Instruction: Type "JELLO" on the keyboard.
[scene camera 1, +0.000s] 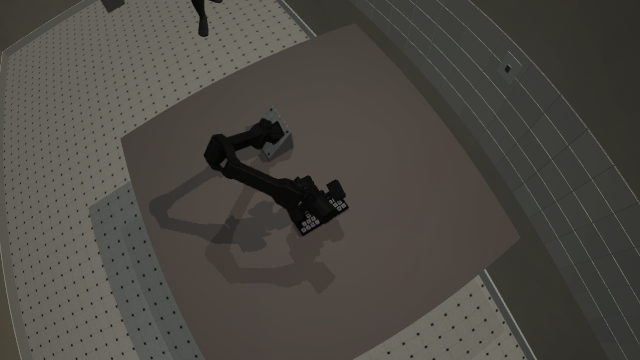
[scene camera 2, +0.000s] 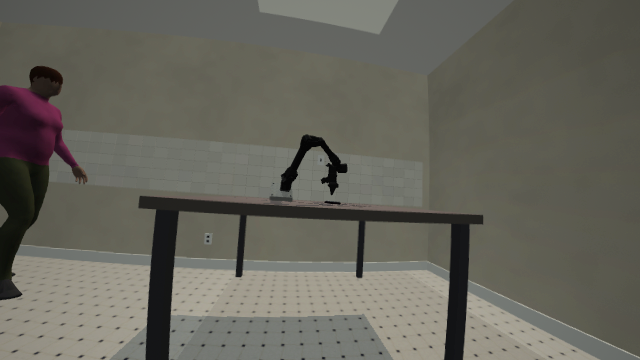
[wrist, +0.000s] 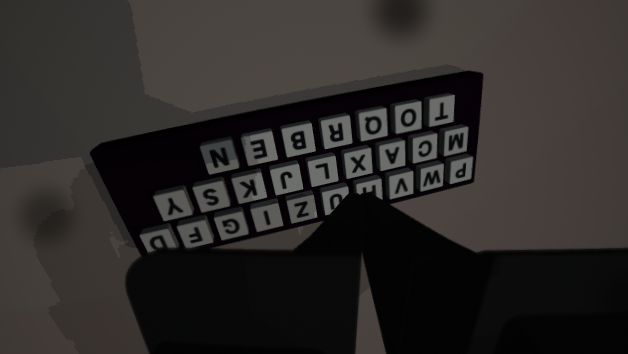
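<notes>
The gripper (wrist: 358, 205) is visible, together with a black keyboard (wrist: 202, 185).
</notes>
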